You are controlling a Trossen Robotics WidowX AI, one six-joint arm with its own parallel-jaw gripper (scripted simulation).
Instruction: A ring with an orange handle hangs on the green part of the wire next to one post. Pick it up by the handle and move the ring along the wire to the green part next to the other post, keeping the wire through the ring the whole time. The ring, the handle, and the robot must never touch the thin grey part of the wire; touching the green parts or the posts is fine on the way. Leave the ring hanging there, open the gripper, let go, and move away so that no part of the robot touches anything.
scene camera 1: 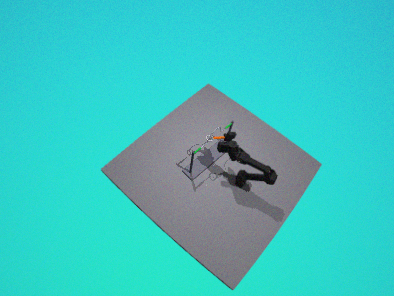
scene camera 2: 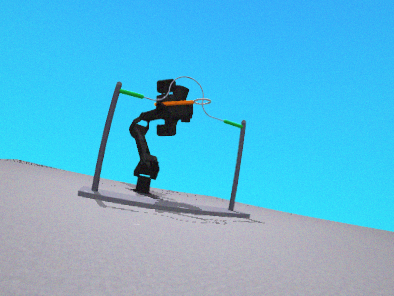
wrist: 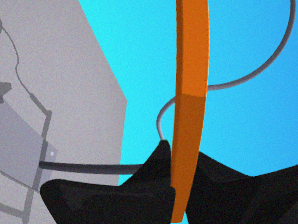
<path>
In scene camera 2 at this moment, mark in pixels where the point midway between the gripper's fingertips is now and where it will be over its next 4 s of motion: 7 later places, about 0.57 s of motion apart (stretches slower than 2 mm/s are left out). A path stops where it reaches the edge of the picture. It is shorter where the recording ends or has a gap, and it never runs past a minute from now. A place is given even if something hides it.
My gripper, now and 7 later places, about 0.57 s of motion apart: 158, 101; 161, 120; 172, 141; 190, 154; 204, 160; 210, 162; 216, 163; 220, 164
</path>
